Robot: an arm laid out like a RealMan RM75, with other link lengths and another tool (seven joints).
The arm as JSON. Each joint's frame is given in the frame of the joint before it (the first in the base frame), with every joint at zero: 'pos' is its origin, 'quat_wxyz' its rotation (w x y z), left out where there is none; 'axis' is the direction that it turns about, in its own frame. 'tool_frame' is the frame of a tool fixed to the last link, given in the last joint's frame.
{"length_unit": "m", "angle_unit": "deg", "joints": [
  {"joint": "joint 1", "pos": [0.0, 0.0, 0.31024], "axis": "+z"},
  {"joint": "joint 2", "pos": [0.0, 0.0, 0.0], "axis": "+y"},
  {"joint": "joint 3", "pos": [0.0, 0.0, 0.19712], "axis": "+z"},
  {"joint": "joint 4", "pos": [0.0, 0.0, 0.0], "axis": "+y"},
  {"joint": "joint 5", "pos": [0.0, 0.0, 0.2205], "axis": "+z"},
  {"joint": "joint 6", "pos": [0.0, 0.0, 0.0], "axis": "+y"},
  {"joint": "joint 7", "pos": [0.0, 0.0, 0.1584], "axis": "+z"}
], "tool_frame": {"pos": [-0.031, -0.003, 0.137], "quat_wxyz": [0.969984, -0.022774, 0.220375, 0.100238]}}
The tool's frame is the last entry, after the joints.
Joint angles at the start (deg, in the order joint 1, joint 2, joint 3, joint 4, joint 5, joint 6, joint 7): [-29.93 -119.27 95.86 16.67 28.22 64.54 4.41]
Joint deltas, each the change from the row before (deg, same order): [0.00 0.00 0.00 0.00 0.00 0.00 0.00]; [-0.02 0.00 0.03 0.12 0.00 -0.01 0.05]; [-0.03 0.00 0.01 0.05 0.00 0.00 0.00]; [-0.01 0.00 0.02 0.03 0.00 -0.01 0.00]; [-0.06 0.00 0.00 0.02 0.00 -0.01 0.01]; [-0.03 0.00 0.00 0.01 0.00 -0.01 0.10]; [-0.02 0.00 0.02 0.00 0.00 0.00 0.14]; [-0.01 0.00 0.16 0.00 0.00 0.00 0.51]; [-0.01 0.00 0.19 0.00 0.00 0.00 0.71]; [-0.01 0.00 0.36 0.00 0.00 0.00 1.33]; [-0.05 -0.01 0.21 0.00 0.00 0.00 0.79]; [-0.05 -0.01 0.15 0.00 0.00 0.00 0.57]
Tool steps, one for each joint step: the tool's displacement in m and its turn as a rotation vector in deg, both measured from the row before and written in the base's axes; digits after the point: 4 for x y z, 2 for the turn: [0.0000 0.0000 0.0000 0.00 0.00 0.00]; [0.0010 0.0002 0.0001 0.05 0.01 -0.16]; [0.0006 0.0001 0.0001 0.01 -0.01 -0.08]; [0.0003 0.0000 0.0000 0.00 0.00 -0.04]; [0.0006 0.0002 0.0000 0.01 0.01 -0.07]; [0.0003 0.0001 0.0001 0.05 0.07 -0.08]; [0.0002 0.0000 0.0000 0.06 0.10 -0.11]; [0.0003 -0.0004 -0.0005 0.14 0.41 -0.36]; [0.0003 -0.0005 -0.0006 0.21 0.56 -0.49]; [0.0006 -0.0009 -0.0011 0.40 1.05 -0.91]; [0.0007 -0.0004 -0.0007 0.23 0.61 -0.59]; [0.0007 -0.0003 -0.0005 0.17 0.44 -0.44]
